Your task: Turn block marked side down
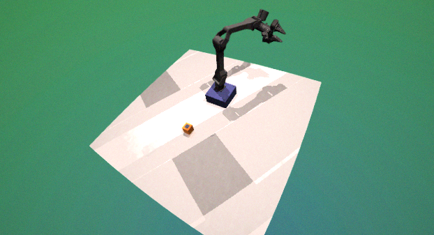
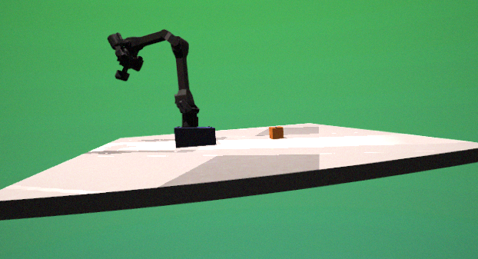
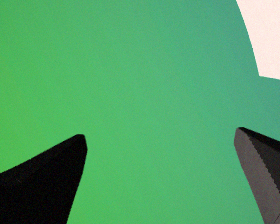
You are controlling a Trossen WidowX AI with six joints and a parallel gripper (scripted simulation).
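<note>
My gripper tip is now 710 mm short of the block, 350 mm above it and 310 mm to the left of it.
</note>
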